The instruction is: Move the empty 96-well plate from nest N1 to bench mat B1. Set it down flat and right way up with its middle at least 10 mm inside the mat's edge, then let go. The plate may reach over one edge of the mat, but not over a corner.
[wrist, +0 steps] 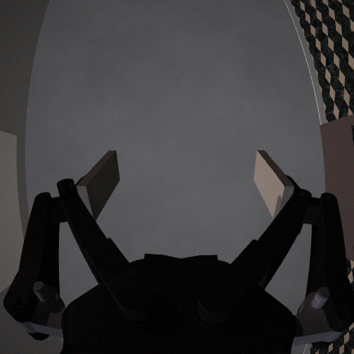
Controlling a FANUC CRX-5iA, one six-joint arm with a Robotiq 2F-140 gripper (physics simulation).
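My gripper (186,164) is open, with its two flat pads wide apart and no object between them. Below the pads lies a smooth grey surface. The 96-well plate, nest N1 and bench mat B1 cannot be made out in the wrist view.
The grey surface (175,90) has curved edges at left and right. A patterned surface of dark and tan diamonds (332,55) shows at the upper right. A brownish flat-sided object (337,185) stands at the right edge. A pale block-like shape (8,200) shows at the left edge.
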